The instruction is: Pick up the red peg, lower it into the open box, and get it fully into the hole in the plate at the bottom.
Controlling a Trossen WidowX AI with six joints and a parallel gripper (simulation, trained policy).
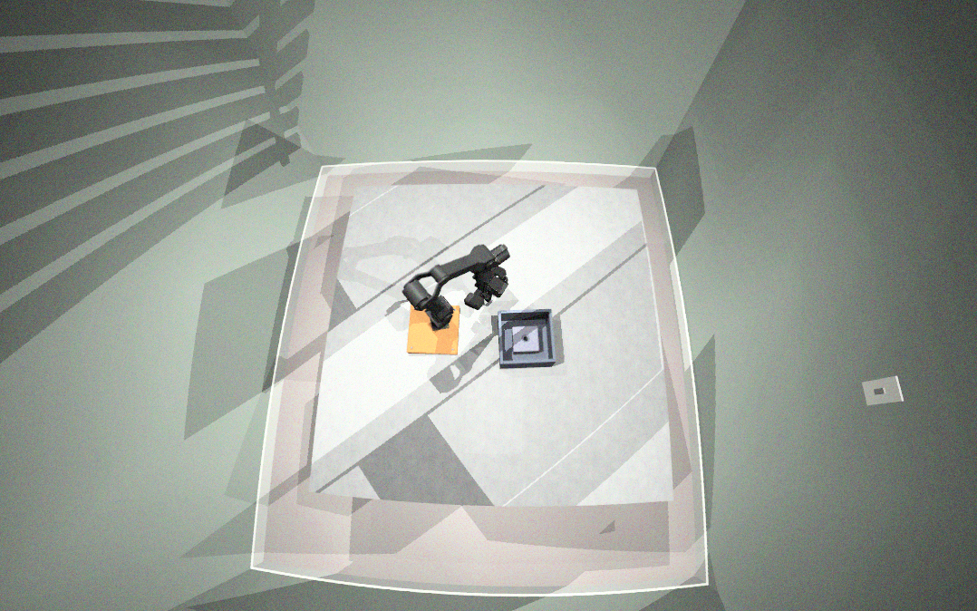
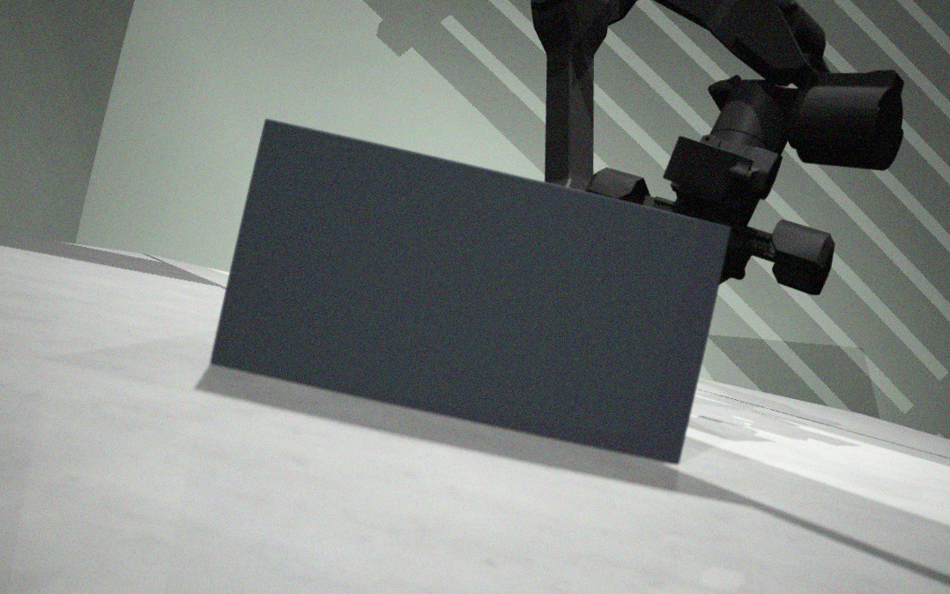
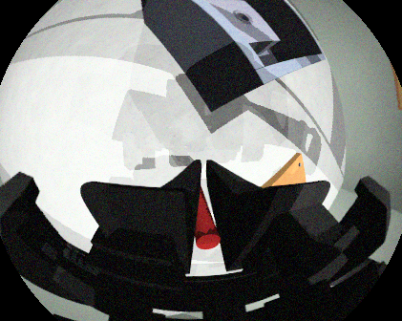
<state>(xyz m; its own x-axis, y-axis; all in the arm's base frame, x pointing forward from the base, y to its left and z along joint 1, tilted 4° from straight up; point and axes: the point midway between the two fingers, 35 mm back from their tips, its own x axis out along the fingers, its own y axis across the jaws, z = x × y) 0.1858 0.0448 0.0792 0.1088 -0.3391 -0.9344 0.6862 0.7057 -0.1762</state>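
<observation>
Right now my gripper tip is 20 mm to the right of the red peg, 20 mm past it and 10 mm below it. Round my gripper tip: dark grey box: 160 mm to the right, 100 mm ahead, 30 mm below.
</observation>
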